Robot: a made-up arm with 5 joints. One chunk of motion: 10 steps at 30 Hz.
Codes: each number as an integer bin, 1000 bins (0 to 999) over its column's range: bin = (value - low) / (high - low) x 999, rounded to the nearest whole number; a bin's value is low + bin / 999 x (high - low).
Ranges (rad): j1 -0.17..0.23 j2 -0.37..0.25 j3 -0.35..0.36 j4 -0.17..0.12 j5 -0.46..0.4
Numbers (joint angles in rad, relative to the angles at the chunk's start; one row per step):
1: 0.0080 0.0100 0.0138 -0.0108 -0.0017
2: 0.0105 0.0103 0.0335 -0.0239 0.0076
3: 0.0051 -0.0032 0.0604 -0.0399 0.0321
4: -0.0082 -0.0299 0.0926 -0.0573 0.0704
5: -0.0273 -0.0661 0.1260 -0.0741 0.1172
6: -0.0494 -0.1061 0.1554 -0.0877 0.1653
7: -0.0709 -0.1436 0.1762 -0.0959 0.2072
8: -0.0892 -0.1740 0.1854 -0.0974 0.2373
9: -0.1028 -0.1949 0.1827 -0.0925 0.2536
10: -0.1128 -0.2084 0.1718 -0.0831 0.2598
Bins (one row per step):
1: 445 612 512 548 532
2: 451 613 540 503 543
3: 437 591 577 448 572
4: 404 548 623 388 616
5: 356 490 670 330 670
6: 301 425 711 284 726
7: 248 365 740 255 775
8: 202 316 753 250 810
9: 168 282 750 267 829
10: 143 260 734 299 836

